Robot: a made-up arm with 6 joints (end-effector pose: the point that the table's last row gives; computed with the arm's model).
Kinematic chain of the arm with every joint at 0, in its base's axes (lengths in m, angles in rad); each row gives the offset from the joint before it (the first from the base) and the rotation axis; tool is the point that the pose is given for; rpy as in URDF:
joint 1: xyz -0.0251 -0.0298 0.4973 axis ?
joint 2: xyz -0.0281 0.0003 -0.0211 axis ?
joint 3: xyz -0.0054 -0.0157 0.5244 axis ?
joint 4: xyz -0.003 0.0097 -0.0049 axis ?
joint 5: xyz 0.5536 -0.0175 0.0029 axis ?
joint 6: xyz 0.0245 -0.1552 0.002 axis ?
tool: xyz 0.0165 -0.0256 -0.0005 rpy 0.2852 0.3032 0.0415
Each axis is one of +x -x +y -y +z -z.
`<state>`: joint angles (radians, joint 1 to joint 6).
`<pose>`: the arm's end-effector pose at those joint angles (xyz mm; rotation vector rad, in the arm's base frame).
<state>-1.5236 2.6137 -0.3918 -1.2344 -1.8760 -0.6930</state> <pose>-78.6 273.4 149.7 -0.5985 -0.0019 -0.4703</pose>
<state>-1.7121 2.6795 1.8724 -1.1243 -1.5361 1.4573</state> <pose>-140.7 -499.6 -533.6 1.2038 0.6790 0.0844</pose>
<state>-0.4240 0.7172 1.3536 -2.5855 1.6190 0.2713</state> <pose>792.1 -246.0 1078.6 2.5503 -1.1971 -1.0367</pose>
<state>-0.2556 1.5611 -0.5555 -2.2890 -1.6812 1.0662</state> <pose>108.3 87.2 60.6 2.6049 1.0600 0.2164</pose>
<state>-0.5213 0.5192 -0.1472 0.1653 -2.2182 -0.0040</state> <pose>427.2 -527.5 606.4 -0.6662 -2.8705 0.5779</pose>
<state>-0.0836 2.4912 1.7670 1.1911 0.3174 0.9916</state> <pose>819.6 -140.8 -186.7 -1.8017 0.3809 0.3894</pose>
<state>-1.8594 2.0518 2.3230 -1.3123 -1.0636 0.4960</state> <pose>-354.2 -1031.8 201.2 1.0811 -0.0634 -0.6980</pose>
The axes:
joint 1: +z
joint 2: +y
joint 3: -y
joint 4: -x
joint 5: -y
joint 6: -x

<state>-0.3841 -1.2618 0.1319 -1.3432 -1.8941 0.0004</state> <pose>-245.1 43.0 1124.8 0.0851 0.8315 0.9065</pose>
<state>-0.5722 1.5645 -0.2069 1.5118 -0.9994 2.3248</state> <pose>397.1 -343.4 -123.4 1.3903 -0.6038 -2.1257</pose>
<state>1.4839 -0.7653 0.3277 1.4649 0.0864 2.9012</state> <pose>-40.5 -280.8 1441.3 -1.7477 -1.0900 -2.1982</pose>
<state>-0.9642 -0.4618 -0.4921 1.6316 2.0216 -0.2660</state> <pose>172.1 -229.3 1116.3 -1.0135 -0.2421 0.7973</pose>
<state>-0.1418 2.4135 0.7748 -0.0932 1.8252 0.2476</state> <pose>248.5 -277.2 -444.3 0.0418 0.1127 -0.2718</pose>
